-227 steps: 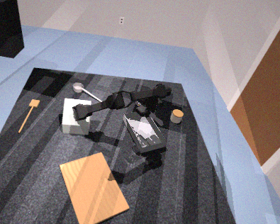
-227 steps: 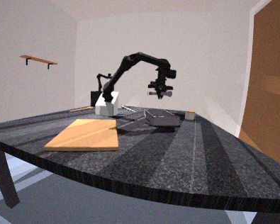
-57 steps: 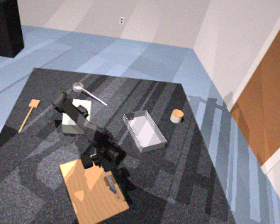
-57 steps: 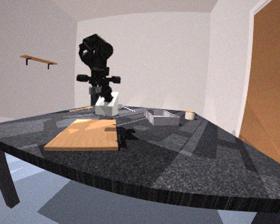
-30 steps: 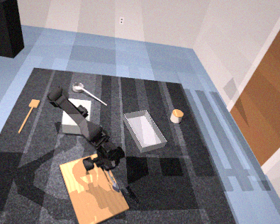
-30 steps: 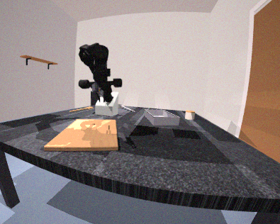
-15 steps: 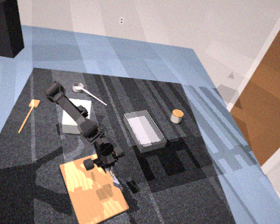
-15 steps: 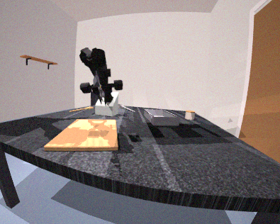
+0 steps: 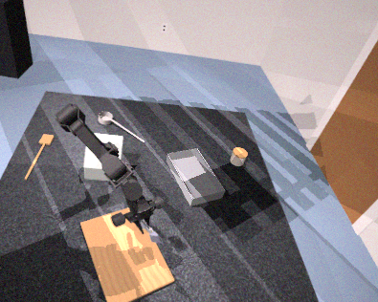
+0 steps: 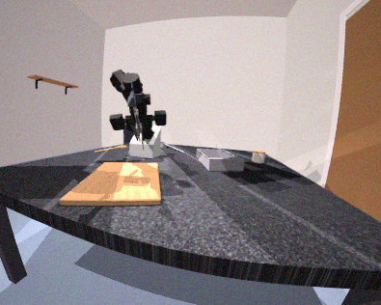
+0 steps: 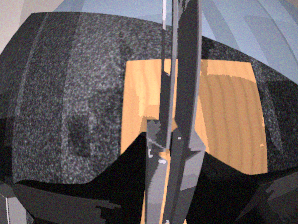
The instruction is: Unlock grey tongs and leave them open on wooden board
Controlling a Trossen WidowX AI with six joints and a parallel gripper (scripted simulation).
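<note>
Now: the wooden board 7 cm behind my gripper tip, 1 cm to the right of it and 13 cm below it. Round my gripper tip: small cup: 43 cm ahead, 61 cm to the left, 11 cm below; roasting tin: 19 cm ahead, 43 cm to the left, 11 cm below.
</note>
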